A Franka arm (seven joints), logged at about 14 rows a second.
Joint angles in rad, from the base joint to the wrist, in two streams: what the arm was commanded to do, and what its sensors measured. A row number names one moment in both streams.
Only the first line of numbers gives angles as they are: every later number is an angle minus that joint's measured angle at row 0.
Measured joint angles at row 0:
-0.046, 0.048, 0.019, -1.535, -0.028, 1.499, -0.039
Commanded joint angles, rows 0 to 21:
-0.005, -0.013, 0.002, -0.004, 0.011, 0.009, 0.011
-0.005, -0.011, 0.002, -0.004, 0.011, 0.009, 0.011
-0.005, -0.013, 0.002, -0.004, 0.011, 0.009, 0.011
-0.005, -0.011, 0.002, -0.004, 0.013, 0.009, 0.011
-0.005, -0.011, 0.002, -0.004, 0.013, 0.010, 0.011
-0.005, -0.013, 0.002, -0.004, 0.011, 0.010, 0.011
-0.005, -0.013, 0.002, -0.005, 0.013, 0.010, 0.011
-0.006, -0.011, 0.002, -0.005, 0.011, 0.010, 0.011
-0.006, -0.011, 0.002, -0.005, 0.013, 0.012, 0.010
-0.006, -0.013, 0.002, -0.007, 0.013, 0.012, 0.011
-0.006, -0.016, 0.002, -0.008, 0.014, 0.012, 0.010
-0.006, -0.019, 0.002, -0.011, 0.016, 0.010, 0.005
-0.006, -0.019, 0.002, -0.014, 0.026, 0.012, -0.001
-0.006, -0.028, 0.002, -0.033, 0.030, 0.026, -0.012
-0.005, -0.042, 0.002, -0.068, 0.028, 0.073, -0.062
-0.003, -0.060, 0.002, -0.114, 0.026, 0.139, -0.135
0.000, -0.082, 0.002, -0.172, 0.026, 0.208, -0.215
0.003, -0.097, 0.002, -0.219, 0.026, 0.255, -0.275
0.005, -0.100, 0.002, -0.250, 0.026, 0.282, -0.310
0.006, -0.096, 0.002, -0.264, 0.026, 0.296, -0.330
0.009, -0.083, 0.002, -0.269, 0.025, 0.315, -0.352
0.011, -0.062, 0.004, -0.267, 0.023, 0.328, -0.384
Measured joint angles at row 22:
0.003, -0.049, 0.006, -0.216, 0.009, 0.278, -0.320
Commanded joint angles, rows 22 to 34:
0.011, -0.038, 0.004, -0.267, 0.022, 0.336, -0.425
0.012, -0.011, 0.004, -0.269, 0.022, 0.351, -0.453
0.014, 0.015, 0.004, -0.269, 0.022, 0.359, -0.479
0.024, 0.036, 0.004, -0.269, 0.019, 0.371, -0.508
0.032, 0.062, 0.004, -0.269, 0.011, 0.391, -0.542
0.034, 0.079, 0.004, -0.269, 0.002, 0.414, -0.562
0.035, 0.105, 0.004, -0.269, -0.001, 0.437, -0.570
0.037, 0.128, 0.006, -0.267, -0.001, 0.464, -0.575
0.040, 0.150, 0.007, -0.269, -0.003, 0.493, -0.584
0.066, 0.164, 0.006, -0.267, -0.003, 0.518, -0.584
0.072, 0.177, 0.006, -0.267, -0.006, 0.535, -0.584
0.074, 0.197, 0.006, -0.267, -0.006, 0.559, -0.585
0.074, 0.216, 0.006, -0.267, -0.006, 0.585, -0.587
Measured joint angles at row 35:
0.063, 0.188, 0.011, -0.266, 0.003, 0.535, -0.572
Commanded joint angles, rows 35 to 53:
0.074, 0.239, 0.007, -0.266, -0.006, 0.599, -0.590
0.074, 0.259, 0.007, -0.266, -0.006, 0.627, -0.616
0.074, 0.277, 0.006, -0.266, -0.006, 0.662, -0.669
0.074, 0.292, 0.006, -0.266, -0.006, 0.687, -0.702
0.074, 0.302, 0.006, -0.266, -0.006, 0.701, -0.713
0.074, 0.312, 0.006, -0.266, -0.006, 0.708, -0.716
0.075, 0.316, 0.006, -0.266, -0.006, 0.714, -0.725
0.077, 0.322, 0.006, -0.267, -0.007, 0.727, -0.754
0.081, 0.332, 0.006, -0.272, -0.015, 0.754, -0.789
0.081, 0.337, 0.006, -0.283, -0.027, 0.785, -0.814
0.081, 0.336, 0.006, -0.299, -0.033, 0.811, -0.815
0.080, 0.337, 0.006, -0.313, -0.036, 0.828, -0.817
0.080, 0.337, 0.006, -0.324, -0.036, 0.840, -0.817
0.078, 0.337, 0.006, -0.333, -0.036, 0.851, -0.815
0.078, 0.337, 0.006, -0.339, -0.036, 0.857, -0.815
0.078, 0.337, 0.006, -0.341, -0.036, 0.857, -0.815
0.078, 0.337, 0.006, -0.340, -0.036, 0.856, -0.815
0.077, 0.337, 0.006, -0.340, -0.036, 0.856, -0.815
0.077, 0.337, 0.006, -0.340, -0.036, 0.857, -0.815
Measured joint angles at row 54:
0.070, 0.346, 0.011, -0.318, -0.024, 0.828, -0.808
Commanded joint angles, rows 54 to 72:
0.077, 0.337, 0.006, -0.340, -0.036, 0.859, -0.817
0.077, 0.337, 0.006, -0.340, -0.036, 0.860, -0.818
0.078, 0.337, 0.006, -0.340, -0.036, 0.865, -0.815
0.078, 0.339, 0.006, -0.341, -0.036, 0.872, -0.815
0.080, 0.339, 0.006, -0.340, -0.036, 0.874, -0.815
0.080, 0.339, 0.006, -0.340, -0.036, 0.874, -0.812
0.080, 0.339, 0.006, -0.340, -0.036, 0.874, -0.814
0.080, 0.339, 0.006, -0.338, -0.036, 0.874, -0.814
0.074, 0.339, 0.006, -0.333, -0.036, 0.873, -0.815
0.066, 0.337, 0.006, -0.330, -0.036, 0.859, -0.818
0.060, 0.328, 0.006, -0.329, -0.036, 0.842, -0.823
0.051, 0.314, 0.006, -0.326, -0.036, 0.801, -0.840
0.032, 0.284, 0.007, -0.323, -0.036, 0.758, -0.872
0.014, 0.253, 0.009, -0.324, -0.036, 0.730, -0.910
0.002, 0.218, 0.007, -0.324, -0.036, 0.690, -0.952
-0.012, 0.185, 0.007, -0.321, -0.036, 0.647, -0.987
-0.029, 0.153, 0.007, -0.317, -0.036, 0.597, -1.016
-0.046, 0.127, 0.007, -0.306, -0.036, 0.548, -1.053
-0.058, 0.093, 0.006, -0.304, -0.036, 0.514, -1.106
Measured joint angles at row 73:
-0.028, 0.166, -0.005, -0.296, -0.026, 0.591, -1.028
